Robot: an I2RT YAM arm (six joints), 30 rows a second.
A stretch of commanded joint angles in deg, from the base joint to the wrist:
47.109 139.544 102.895 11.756 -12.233 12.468
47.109 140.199 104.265 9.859 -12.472 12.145
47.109 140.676 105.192 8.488 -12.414 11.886
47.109 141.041 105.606 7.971 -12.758 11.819
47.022 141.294 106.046 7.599 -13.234 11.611
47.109 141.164 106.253 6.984 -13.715 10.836
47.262 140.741 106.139 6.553 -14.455 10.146
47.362 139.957 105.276 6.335 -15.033 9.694
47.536 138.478 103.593 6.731 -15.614 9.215
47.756 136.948 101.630 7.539 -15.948 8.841
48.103 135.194 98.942 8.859 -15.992 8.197
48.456 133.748 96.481 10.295 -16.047 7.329
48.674 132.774 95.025 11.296 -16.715 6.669
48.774 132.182 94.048 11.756 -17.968 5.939
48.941 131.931 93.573 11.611 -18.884 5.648
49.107 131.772 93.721 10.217 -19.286 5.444
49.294 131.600 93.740 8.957 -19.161 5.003
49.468 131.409 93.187 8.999 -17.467 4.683
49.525 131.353 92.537 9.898 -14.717 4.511
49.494 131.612 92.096 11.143 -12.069 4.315
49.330 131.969 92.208 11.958 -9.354 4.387
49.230 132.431 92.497 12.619 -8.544 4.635
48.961 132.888 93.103 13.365 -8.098 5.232
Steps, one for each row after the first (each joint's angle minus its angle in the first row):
0.000 0.655 1.370 -1.897 -0.239 -0.323
0.000 1.132 2.297 -3.268 -0.181 -0.582
0.000 1.497 2.711 -3.785 -0.525 -0.649
-0.087 1.750 3.151 -4.157 -1.001 -0.857
0.000 1.620 3.358 -4.772 -1.482 -1.632
0.153 1.197 3.244 -5.203 -2.222 -2.322
0.253 0.413 2.381 -5.421 -2.800 -2.774
0.427 -1.066 0.698 -5.025 -3.381 -3.253
0.647 -2.596 -1.265 -4.217 -3.715 -3.627
0.994 -4.350 -3.953 -2.897 -3.759 -4.271
1.347 -5.796 -6.414 -1.461 -3.814 -5.139
1.565 -6.770 -7.870 -0.460 -4.482 -5.799
1.665 -7.362 -8.847 0.000 -5.735 -6.529
1.832 -7.613 -9.322 -0.145 -6.651 -6.820
1.998 -7.772 -9.174 -1.539 -7.053 -7.024
2.185 -7.944 -9.155 -2.799 -6.928 -7.465
2.359 -8.135 -9.708 -2.757 -5.234 -7.785
2.416 -8.191 -10.358 -1.858 -2.484 -7.957
2.385 -7.932 -10.799 -0.613 0.164 -8.153
2.221 -7.575 -10.687 0.202 2.879 -8.081
2.121 -7.113 -10.398 0.863 3.689 -7.833
1.852 -6.656 -9.792 1.609 4.135 -7.236

